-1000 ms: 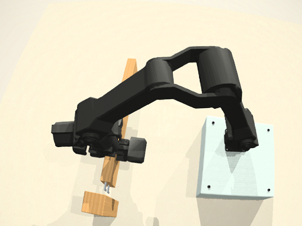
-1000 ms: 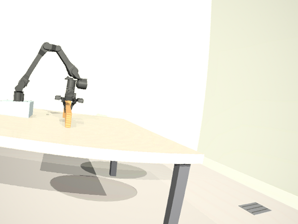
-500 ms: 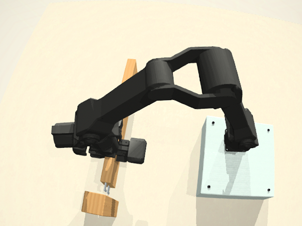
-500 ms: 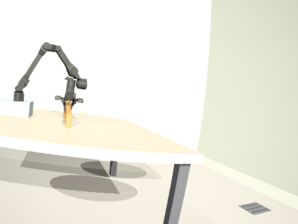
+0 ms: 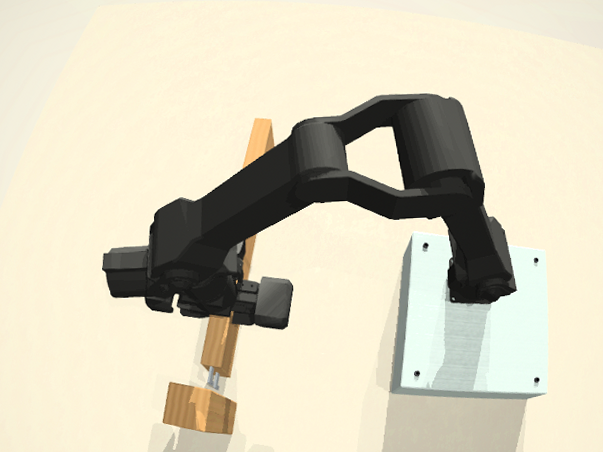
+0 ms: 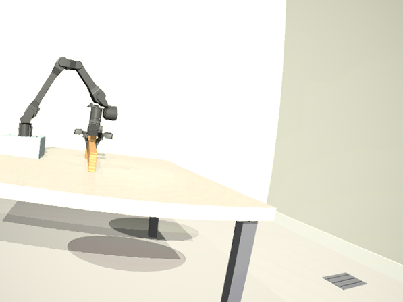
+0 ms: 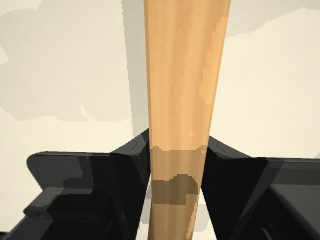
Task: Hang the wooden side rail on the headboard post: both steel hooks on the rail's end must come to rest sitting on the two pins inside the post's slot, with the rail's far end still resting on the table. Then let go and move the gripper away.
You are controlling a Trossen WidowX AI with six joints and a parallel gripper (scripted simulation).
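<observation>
The headboard post is 15 cm to the left of my gripper tip, 4 cm above it and 1 cm ahead of it.
</observation>
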